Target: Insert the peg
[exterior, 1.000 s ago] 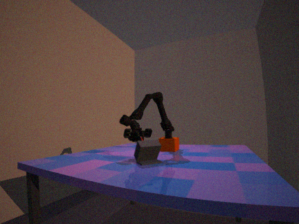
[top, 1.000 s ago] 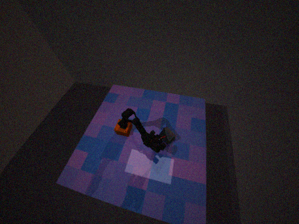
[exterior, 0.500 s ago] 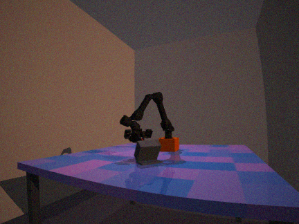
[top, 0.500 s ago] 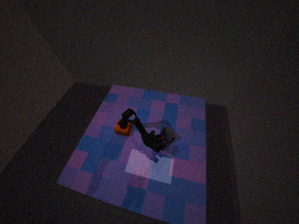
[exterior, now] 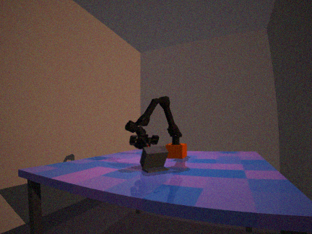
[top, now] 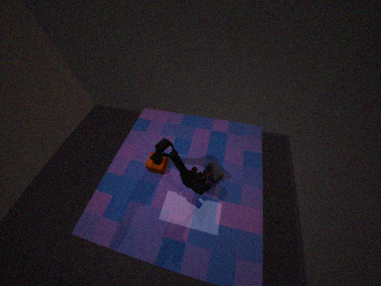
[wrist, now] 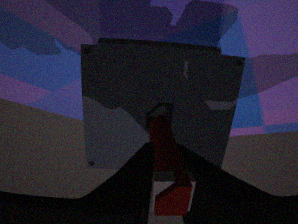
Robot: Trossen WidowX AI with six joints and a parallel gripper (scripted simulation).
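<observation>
Right now the dark grey sloped panel is 5 cm to the left of my gripper tip, 5 cm below it and 3 cm ahead of it. From my gripper tip the other things lie so: dark red peg (1 cm to the right, 1 cm behind, 1 cm above).
</observation>
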